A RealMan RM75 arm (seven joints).
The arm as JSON. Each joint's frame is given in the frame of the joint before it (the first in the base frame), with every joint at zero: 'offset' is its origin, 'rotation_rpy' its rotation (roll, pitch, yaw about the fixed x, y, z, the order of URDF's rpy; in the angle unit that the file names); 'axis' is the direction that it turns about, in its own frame. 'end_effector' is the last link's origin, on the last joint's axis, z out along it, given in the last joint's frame.
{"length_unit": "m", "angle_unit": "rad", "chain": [
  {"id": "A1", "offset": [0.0, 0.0, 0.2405], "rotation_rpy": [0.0, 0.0, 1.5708], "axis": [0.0, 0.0, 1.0]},
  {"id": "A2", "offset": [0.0, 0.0, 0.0], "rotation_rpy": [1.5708, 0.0, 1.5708], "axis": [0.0, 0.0, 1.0]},
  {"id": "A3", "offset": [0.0, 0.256, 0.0], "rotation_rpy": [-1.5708, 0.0, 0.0], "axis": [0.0, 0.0, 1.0]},
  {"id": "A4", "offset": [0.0, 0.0, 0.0], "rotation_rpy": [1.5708, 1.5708, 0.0], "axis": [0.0, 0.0, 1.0]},
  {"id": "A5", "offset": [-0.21, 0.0, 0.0], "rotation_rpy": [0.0, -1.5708, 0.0], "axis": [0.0, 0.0, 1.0]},
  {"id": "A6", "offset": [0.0, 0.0, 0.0], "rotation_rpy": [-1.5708, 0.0, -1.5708], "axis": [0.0, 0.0, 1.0]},
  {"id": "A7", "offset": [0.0, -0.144, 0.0], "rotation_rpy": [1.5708, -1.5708, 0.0], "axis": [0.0, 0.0, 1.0]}
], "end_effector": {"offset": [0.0, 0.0, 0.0], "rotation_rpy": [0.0, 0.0, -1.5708]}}
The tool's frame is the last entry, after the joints.
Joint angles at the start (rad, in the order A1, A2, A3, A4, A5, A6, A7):
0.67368, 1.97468, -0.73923, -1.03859, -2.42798, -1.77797, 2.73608
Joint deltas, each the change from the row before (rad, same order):
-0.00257, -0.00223, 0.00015, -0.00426, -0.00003, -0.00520, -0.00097
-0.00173, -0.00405, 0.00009, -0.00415, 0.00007, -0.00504, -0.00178
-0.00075, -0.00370, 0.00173, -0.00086, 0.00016, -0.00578, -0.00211
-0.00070, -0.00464, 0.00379, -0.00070, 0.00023, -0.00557, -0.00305
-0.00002, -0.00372, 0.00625, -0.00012, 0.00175, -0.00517, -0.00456
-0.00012, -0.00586, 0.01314, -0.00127, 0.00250, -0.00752, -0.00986
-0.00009, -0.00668, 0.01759, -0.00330, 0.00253, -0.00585, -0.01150
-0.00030, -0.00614, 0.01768, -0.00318, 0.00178, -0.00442, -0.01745
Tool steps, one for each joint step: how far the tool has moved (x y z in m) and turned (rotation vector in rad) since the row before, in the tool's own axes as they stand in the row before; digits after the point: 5 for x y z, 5 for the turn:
0.00063, -0.00059, -0.00157, 0.00210, 0.00113, -0.00131
0.00013, -0.00065, -0.00221, 0.00351, 0.00014, -0.00310
0.00032, -0.00059, -0.00174, 0.00069, 0.00170, -0.00140
0.00010, -0.00088, -0.00230, 0.00072, -0.00046, -0.00131
-0.00012, -0.00053, -0.00214, -0.00252, -0.00261, -0.00212
-0.00044, -0.00102, -0.00394, -0.00412, -0.00789, -0.00495
-0.00112, -0.00134, -0.00509, -0.00323, -0.01465, -0.00588
-0.00112, -0.00148, -0.00489, -0.00227, -0.01547, -0.01140

